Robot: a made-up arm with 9 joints. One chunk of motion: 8 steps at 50 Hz.
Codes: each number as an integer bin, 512 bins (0 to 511) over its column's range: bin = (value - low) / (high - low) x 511, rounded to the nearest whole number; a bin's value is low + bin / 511 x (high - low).
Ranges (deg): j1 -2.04..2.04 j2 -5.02..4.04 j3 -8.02..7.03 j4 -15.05..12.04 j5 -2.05..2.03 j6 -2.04..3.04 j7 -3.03..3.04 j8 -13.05..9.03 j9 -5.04..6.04
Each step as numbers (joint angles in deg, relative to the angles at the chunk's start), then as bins.
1 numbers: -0.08 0.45 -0.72 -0.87 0.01 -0.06 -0.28 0.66 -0.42
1 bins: 245 309 248 267 258 199 232 317 213
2 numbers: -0.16 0.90 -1.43 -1.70 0.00 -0.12 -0.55 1.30 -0.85
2 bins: 235 334 224 252 257 193 209 332 193
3 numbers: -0.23 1.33 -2.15 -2.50 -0.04 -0.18 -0.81 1.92 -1.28
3 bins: 227 358 199 237 252 187 187 346 173
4 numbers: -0.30 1.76 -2.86 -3.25 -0.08 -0.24 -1.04 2.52 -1.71
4 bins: 218 382 175 223 247 181 168 360 154
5 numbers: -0.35 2.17 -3.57 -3.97 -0.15 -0.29 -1.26 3.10 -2.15
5 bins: 212 406 151 209 238 176 149 374 133
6 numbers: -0.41 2.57 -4.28 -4.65 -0.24 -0.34 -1.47 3.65 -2.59
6 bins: 204 428 127 196 227 171 131 386 113
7 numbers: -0.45 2.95 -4.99 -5.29 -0.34 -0.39 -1.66 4.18 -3.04
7 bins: 199 450 103 184 214 166 115 399 92
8 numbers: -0.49 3.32 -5.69 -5.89 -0.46 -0.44 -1.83 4.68 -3.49
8 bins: 194 470 79 173 199 161 101 410 71
